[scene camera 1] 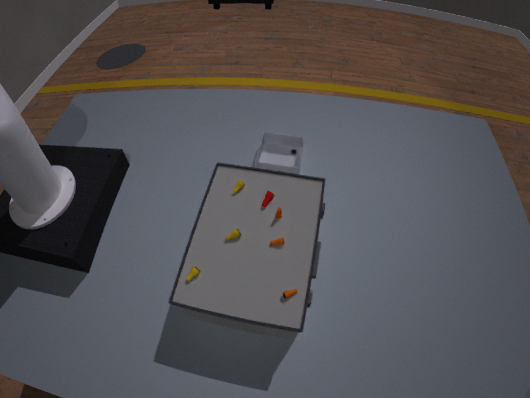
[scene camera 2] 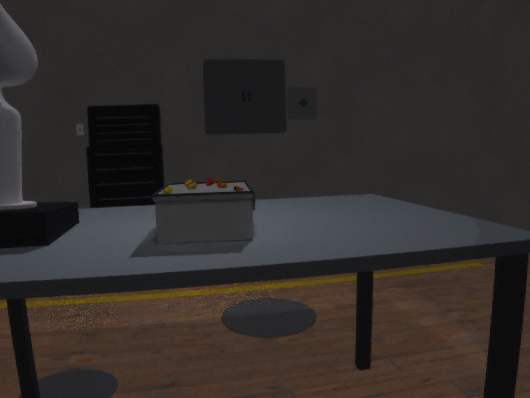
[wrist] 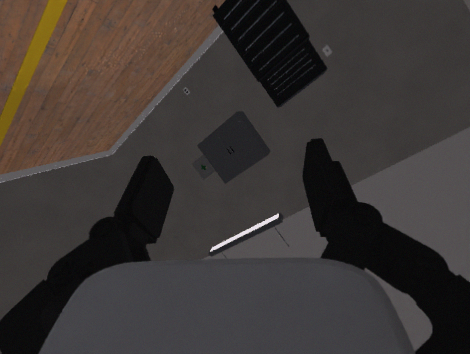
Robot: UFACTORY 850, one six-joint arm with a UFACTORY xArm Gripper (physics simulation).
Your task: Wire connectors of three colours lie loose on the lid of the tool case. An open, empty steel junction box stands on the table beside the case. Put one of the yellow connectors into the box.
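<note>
Three yellow connectors lie on the light lid of the tool case (scene camera 1: 250, 270) (scene camera 2: 205, 220): one yellow connector (scene camera 1: 238, 187) near the box end, one yellow connector (scene camera 1: 233, 235) mid-lid towards the robot base, and one yellow connector (scene camera 1: 192, 274) (scene camera 2: 169, 190) near the opposite end. The steel junction box (scene camera 1: 278, 159) stands open and empty against the case's far end in scene camera 1; it does not show in scene camera 2. My gripper (wrist: 231, 165) is wide open with nothing between the fingers. It faces the room's wall and ceiling, away from the case, and is outside both scene views.
A red connector (scene camera 1: 268, 198) (scene camera 2: 210, 182) lies on the lid near the box end. An upright orange connector (scene camera 1: 279, 213) and two lying orange connectors (scene camera 1: 277, 242) (scene camera 1: 290, 293) are also on it. The arm's black base (scene camera 1: 100, 200) (scene camera 2: 40, 225) stands on the table (scene camera 1: 410, 240) (scene camera 2: 350, 225) left of the case.
</note>
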